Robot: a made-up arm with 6 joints. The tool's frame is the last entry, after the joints. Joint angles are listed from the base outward. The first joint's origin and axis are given. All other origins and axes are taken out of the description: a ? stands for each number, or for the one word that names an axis. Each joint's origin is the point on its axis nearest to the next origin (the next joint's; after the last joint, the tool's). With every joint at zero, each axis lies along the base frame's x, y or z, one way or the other. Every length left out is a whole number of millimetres.
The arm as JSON. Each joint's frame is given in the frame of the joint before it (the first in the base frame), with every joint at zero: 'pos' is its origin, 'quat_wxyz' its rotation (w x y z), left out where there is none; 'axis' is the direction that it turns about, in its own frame. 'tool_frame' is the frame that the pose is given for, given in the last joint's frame.
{
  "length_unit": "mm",
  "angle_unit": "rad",
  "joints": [
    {
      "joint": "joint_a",
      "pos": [
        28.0,
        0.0,
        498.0
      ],
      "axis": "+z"
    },
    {
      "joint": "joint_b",
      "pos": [
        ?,
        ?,
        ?
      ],
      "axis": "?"
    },
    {
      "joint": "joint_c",
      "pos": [
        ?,
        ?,
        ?
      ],
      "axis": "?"
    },
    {
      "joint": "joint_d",
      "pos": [
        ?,
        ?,
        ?
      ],
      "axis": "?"
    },
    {
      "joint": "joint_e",
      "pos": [
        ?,
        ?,
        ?
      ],
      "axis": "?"
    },
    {
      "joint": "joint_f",
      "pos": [
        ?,
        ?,
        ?
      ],
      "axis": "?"
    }
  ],
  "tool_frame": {
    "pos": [
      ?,
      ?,
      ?
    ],
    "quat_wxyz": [
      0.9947,
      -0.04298,
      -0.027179,
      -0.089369
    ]
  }
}
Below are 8 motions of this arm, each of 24 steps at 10 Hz.
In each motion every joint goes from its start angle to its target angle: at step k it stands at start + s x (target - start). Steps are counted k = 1, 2, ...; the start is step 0. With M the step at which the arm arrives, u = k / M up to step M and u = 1 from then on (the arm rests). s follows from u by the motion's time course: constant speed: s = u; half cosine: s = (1 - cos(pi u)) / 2; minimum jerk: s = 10 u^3 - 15 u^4 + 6 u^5.
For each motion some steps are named. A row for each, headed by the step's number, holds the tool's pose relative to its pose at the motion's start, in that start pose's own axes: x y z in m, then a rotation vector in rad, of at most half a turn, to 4 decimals.
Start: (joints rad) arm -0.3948 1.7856 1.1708 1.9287 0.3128 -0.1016
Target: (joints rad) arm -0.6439 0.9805 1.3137 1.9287 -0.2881 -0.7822
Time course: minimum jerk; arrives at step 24
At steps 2, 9, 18, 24:
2: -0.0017 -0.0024 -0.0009 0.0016 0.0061 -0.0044
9: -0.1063 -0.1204 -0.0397 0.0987 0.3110 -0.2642
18: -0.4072 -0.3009 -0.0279 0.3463 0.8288 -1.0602
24: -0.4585 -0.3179 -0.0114 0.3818 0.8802 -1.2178

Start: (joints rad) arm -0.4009 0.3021 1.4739 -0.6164 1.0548 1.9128
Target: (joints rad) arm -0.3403 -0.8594 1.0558 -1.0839 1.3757 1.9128
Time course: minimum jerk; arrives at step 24
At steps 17, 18, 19, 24:
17: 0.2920 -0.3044 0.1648 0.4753 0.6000 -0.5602
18: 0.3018 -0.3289 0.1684 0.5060 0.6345 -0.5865
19: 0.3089 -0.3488 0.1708 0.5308 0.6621 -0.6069
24: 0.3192 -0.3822 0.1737 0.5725 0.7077 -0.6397

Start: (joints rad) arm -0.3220 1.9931 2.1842 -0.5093 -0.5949 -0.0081
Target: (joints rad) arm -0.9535 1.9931 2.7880 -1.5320 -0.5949 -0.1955
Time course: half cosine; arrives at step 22
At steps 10, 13, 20, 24:
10: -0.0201 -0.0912 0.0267 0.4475 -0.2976 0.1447
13: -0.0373 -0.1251 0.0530 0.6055 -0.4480 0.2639
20: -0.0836 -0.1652 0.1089 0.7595 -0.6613 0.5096
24: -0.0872 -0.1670 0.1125 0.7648 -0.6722 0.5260

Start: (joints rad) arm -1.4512 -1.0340 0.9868 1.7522 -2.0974 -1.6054
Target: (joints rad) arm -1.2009 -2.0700 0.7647 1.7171 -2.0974 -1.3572
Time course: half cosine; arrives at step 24
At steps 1, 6, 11, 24:
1: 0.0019 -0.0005 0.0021 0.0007 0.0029 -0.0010
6: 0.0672 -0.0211 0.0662 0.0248 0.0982 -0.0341
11: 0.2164 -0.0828 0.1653 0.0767 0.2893 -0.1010
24: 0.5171 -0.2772 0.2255 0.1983 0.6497 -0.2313

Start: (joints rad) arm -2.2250 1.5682 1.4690 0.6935 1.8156 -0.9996
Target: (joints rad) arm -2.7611 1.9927 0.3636 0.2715 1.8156 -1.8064
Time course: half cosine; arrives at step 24
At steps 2, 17, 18, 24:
2: -0.0143 0.0011 0.0002 0.0181 0.0110 -0.0277
17: -0.4930 0.3769 0.1419 0.6539 -0.0930 -1.4475
18: -0.5012 0.4139 0.1529 0.6766 -0.1414 -1.5350
24: -0.5070 0.5239 0.1829 0.7282 -0.3142 -1.7860

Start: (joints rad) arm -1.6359 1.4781 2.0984 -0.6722 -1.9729 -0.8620
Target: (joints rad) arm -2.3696 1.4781 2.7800 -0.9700 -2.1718 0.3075
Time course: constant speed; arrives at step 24
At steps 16, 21, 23, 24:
16: -0.2096 -0.2374 -0.0600 -0.6584 -0.5931 0.0110
21: -0.2690 -0.2978 -0.1147 -0.8727 -0.7598 -0.1194
23: -0.2910 -0.3188 -0.1408 -0.9586 -0.8154 -0.1888
24: -0.3015 -0.3285 -0.1547 -1.0016 -0.8401 -0.2269

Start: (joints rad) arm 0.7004 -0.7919 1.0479 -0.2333 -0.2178 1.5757
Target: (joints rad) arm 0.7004 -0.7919 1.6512 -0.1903 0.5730 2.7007
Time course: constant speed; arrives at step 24
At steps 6, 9, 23, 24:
6: 0.0093 -0.0300 0.0090 -0.3126 -0.0075 -0.3300
9: 0.0130 -0.0453 0.0137 -0.4675 0.0255 -0.4914
23: 0.0218 -0.1224 0.0362 -1.0953 0.5168 -1.1523
24: 0.0218 -0.1285 0.0377 -1.1292 0.5733 -1.1899

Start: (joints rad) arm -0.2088 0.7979 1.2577 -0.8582 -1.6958 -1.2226
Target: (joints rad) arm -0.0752 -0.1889 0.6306 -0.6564 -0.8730 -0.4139
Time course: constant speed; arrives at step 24
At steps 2, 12, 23, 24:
2: -0.0197 -0.0001 -0.0301 -0.0816 -0.0654 0.0699
12: -0.1003 -0.0343 -0.1757 -0.4834 -0.4355 0.3949
23: -0.1525 -0.1268 -0.3081 -0.8712 -0.9315 0.7064
24: -0.1552 -0.1374 -0.3180 -0.9013 -0.9815 0.7322

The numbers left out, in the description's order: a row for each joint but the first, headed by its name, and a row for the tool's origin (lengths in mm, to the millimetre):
joint_b: xyz 5.0 -4.0 0.0, axis +y
joint_c: xyz -2.0 0.0 367.0, axis -y
joint_d: xyz 266.0 0.0 -22.0, axis -x
joint_e: xyz 0.0 -207.0 3.0, axis -y
joint_f: xyz -41.0 0.0 -25.0, axis -x
tool: xyz 0.0 -14.0 -6.0

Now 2 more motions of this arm.
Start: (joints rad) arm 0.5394 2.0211 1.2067 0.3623 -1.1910 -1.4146
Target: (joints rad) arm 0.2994 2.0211 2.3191 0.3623 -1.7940 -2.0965
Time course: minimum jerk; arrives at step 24
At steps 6, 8, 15, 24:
6: -0.0183 -0.0122 0.0185 0.1322 0.0123 0.0311
8: -0.0364 -0.0283 0.0366 0.2683 0.0291 0.0636
15: -0.1077 -0.1499 0.1006 0.9237 0.1696 0.2282
24: -0.1291 -0.2361 0.1110 1.2629 0.2846 0.3220

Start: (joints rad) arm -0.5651 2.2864 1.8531 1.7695 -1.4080 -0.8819
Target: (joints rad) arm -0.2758 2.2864 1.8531 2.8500 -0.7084 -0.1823
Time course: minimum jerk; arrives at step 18
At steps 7, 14, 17, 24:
7: -0.1047 -0.0098 -0.0041 -0.1931 -0.4854 -0.0837
14: -0.2954 0.0005 -0.0779 -0.7181 -1.3726 -0.5972
17: -0.3138 0.0047 -0.0913 -0.7881 -1.4573 -0.6912
24: -0.3142 0.0048 -0.0916 -0.7896 -1.4591 -0.6932

